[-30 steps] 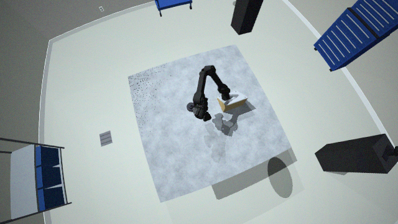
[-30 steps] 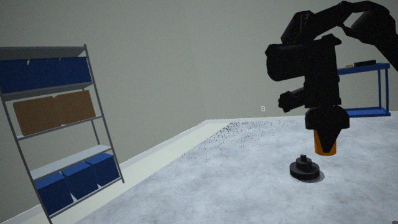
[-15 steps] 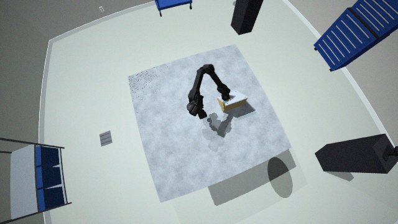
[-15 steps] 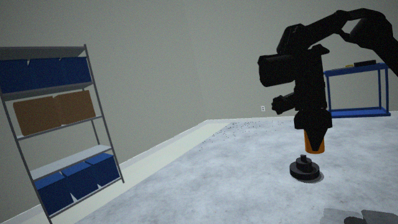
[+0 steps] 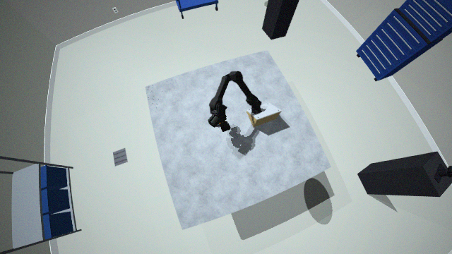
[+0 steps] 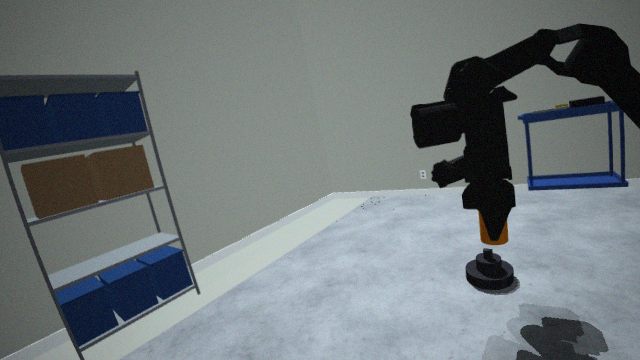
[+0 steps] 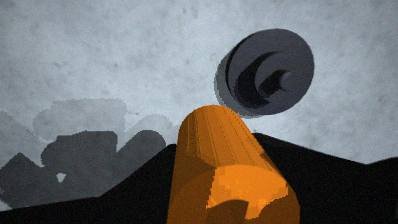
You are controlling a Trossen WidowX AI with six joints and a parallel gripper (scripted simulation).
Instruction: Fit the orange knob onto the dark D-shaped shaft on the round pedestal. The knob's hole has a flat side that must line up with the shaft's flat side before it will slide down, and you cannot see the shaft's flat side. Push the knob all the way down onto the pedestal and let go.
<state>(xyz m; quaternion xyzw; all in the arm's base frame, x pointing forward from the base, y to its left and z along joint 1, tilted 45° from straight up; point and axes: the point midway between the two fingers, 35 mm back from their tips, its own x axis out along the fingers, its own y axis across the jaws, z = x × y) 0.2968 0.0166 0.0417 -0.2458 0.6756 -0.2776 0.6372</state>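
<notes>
Right now my gripper tip is 9 cm above the pedestal, 7 cm to the left of it and 2 cm short of it. The rest, counted from my gripper tip: orange knob (2 cm above).
</notes>
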